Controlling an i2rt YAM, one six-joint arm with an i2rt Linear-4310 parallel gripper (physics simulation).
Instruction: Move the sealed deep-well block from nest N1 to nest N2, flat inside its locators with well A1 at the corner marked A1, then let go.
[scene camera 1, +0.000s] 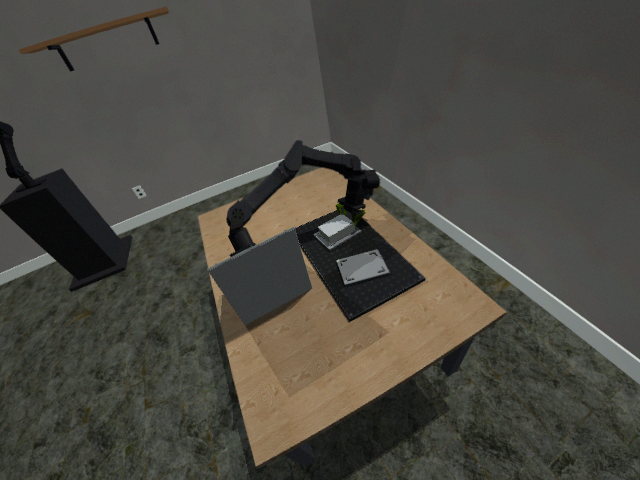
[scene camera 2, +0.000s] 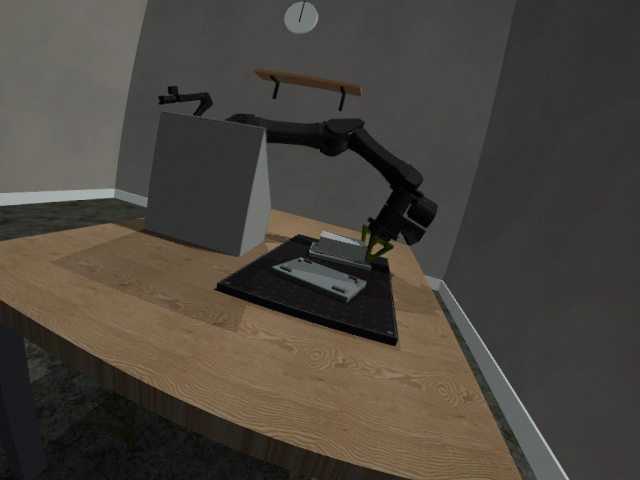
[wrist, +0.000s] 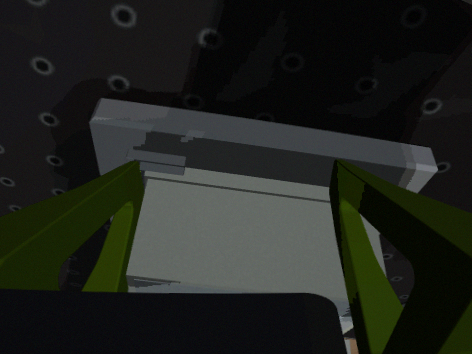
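Pixels of known places: gripper, between the fingertips: (scene camera 2: 364, 257) (wrist: 236, 175); arm's base, origin of its link: (scene camera 1: 247, 253) (scene camera 2: 214, 155).
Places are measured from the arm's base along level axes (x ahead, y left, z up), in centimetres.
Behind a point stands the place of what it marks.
The pale deep-well block (scene camera 1: 336, 229) {x 34.2, y 9.7, z -14.1 cm} (scene camera 2: 338, 248) {x 35.0, y 8.3, z -16.1 cm} (wrist: 235, 230) {x 41.3, y 14.5, z -16.1 cm} sits on nest N1 (scene camera 1: 331, 244) {x 30.1, y 6.8, z -17.9 cm} (scene camera 2: 336, 260) {x 35.5, y 6.4, z -18.8 cm} (wrist: 260, 131) {x 43.2, y 14.5, z -18.8 cm}, at the far end of the black board. It looks flat. Nest N2 (scene camera 1: 362, 267) {x 34.7, y -9.7, z -18.3 cm} (scene camera 2: 320, 279) {x 35.4, y -11.8, z -18.3 cm} is a grey plate with corner locators, bare, on the nearer part of the board. My gripper (scene camera 1: 351, 215) {x 41.8, y 14.8, z -17.9 cm} (scene camera 2: 368, 251) {x 41.8, y 14.8, z -17.9 cm} (wrist: 236, 175) {x 41.8, y 14.8, z -17.9 cm} points down at the block's right-hand end. Its green fingers stand partly closed, one toward each side of that end; contact is not clear. The A1 marks cannot be read.
The black perforated board (scene camera 1: 355, 305) {x 25.2, y -21.8, z -19.5 cm} (scene camera 2: 310, 311) {x 37.0, y -23.9, z -19.5 cm} lies on the wooden table (scene camera 1: 330, 372) {x 8.9, y -37.0, z -20.8 cm} (scene camera 2: 289, 382) {x 39.1, y -39.7, z -20.8 cm}. A tall grey box-like panel (scene camera 1: 266, 279) {x 2.3, y -8.5, z -5.7 cm} (scene camera 2: 206, 180) {x 4.6, y -8.2, z -5.6 cm} stands left of the board, close to my arm's base. Walls rise beyond the table.
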